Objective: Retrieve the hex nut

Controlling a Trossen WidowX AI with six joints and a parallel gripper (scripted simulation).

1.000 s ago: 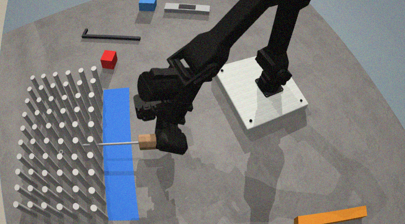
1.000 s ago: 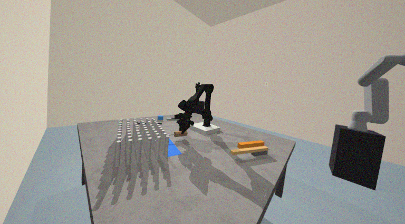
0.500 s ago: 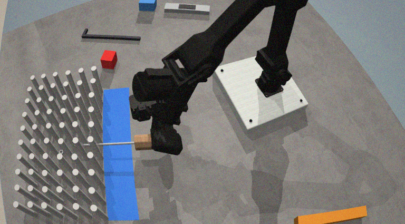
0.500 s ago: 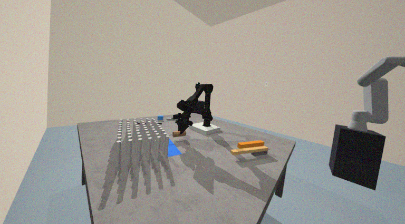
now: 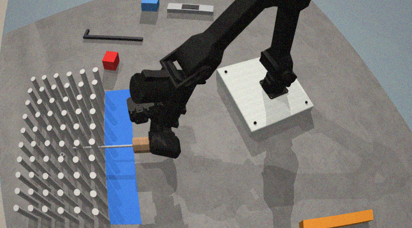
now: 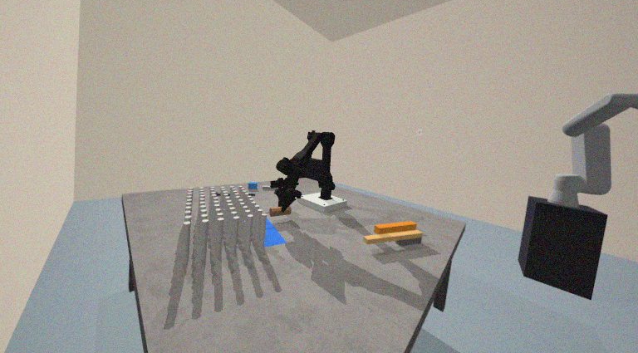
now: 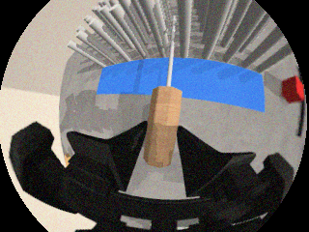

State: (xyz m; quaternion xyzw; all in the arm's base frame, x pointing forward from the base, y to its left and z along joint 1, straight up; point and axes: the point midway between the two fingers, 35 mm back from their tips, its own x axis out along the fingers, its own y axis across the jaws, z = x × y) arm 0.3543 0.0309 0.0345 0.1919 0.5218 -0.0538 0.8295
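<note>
Now: the blue taped strip 80 mm ahead of my gripper tip, 30 mm to the right of it and 40 mm below it. Also, from my gripper tip: red cube (20 mm ahead, 320 mm to the right, 20 mm below); then wooden-handled pick (100 mm ahead, 30 mm to the right); then hex nut (250 mm ahead, 70 mm to the right, 30 mm below).
</note>
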